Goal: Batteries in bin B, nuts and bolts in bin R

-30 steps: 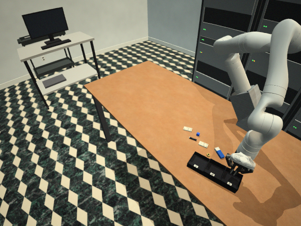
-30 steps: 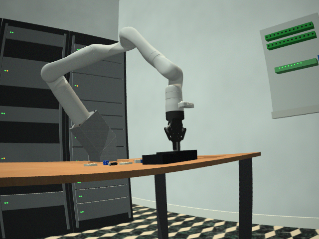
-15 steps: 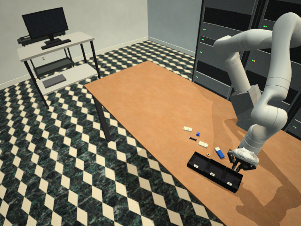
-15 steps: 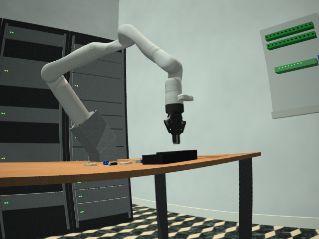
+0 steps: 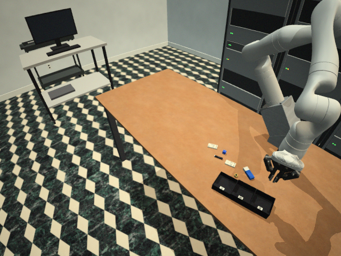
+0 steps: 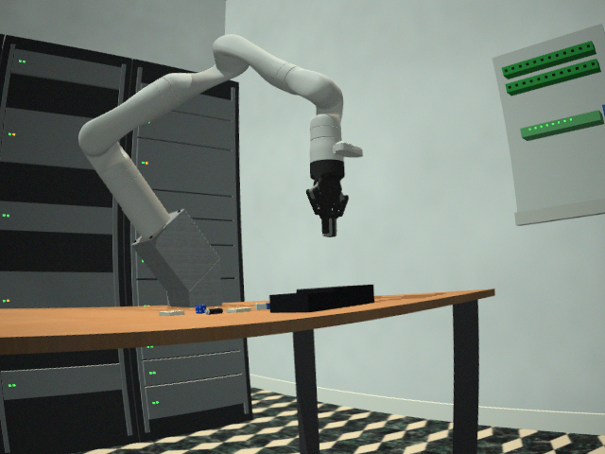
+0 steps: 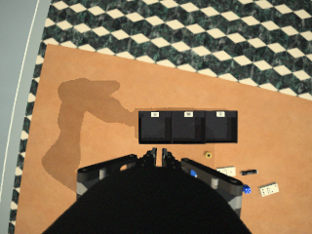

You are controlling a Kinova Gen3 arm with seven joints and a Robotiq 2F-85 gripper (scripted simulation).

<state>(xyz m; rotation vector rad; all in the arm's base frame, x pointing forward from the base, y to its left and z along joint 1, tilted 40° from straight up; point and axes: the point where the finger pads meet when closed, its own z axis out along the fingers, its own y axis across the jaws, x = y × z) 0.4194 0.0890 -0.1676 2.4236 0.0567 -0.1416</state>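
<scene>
The yellow nut lies 160 mm below my hand, 140 mm to the right of it and 30 mm behind it. From my hand the other things lie so: bin: 150 mm below, 70 mm to the right, 40 mm ahead; blue-and-white eraser: 160 mm below, 110 mm to the right, 90 mm behind; black battery: 260 mm to the right, 160 mm below, 70 mm behind.
</scene>
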